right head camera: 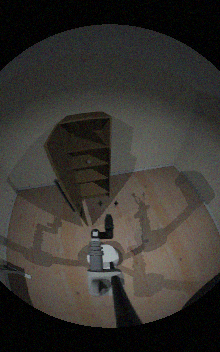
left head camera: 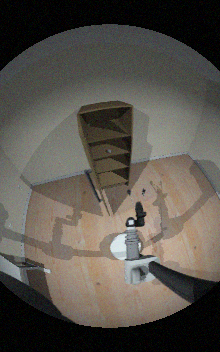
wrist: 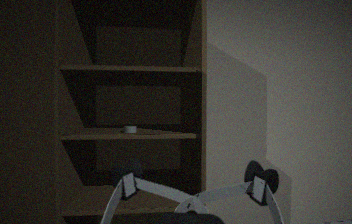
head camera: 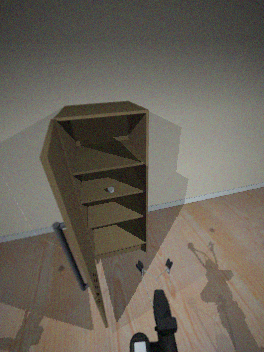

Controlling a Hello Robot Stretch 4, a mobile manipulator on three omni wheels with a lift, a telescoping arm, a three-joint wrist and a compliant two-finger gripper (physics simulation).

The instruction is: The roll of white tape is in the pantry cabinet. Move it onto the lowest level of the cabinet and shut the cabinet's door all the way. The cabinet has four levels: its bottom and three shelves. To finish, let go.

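Where they show: gripper, between the fingertips: [right head camera: 107, 200] [left head camera: 135, 188] [wrist: 192, 173] [head camera: 153, 260]; robot's base, origin of its link: [right head camera: 103, 256] [left head camera: 124, 245].
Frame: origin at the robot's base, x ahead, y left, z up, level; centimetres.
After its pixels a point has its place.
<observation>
The roll of white tape [head camera: 110, 189] {x 111.9, y 14.2, z 79.5 cm} [left head camera: 108, 151] {x 110.9, y 14.6, z 78.5 cm} [right head camera: 89, 161] {x 111.9, y 12.0, z 78.8 cm} [wrist: 130, 129] {x 110.7, y 13.3, z 78.5 cm} rests on the middle of the three shelves in the pantry cabinet [head camera: 100, 109] {x 121.6, y 14.6, z 137.3 cm} [left head camera: 107, 106] {x 105.0, y 9.5, z 137.3 cm} [right head camera: 90, 116] {x 110.0, y 5.3, z 137.2 cm} [wrist: 204, 100] {x 109.0, y -14.7, z 89.5 cm}. The cabinet's door [head camera: 66, 200] {x 53.9, y 21.9, z 117.7 cm} [right head camera: 61, 167] {x 61.5, y 24.4, z 111.2 cm} [wrist: 25, 100] {x 76.1, y 29.1, z 88.3 cm} is swung wide open on the left. My gripper [head camera: 154, 266] [left head camera: 136, 191] {x 52.4, y -9.5, z 79.3 cm} [right head camera: 108, 203] {x 52.4, y -9.5, z 79.3 cm} [wrist: 192, 173] {x 52.4, y -9.5, z 79.3 cm} is open and empty, in front of the cabinet and right of the door. In the wrist view its left finger overlaps the cabinet's lower part and its right finger overlaps the wall; the tape appears above the left finger.
The door's dark bar handle [head camera: 72, 257] {x 49.8, y 25.3, z 90.6 cm} [left head camera: 92, 185] {x 49.6, y 25.7, z 93.4 cm} [right head camera: 68, 195] {x 48.1, y 20.5, z 94.7 cm} is on the door's outer face, facing left. The wall [head camera: 215, 125] {x 183.3, y -102.4, z 105.7 cm} is behind the cabinet. Wooden floor [head camera: 240, 240] {x 112.8, y -119.3, z -2.8 cm} lies to its right, with shadows of the arm on it.
</observation>
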